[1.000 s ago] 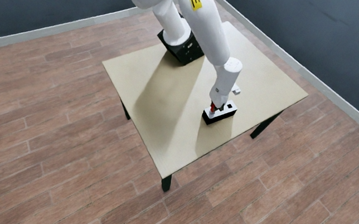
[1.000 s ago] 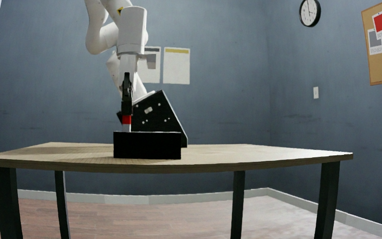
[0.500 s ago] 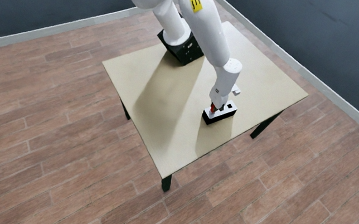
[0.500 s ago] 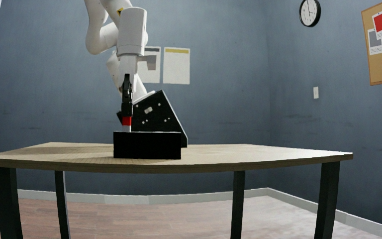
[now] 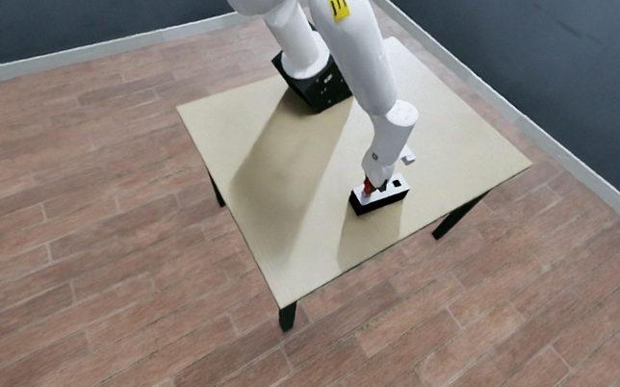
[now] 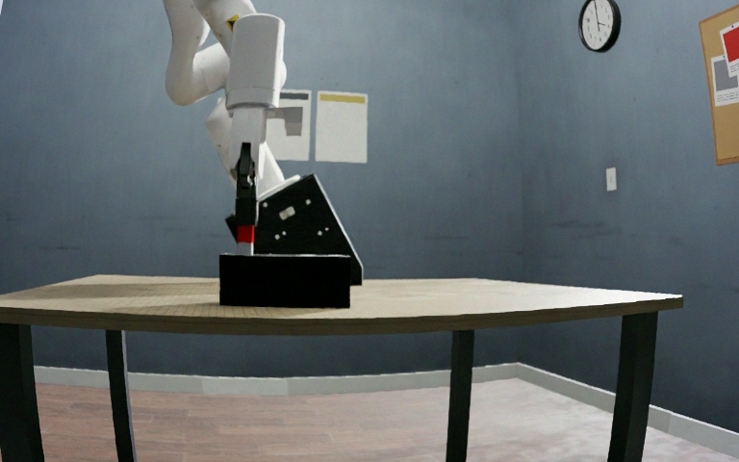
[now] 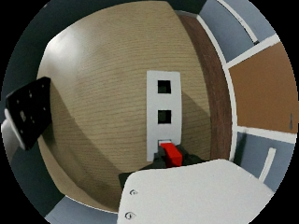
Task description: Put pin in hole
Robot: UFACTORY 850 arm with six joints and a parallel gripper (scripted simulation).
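Now: the pin 1 cm below my hand. The rest, counted from my hand: black block 10 cm below, 6 cm to the left, 2 cm ahead.
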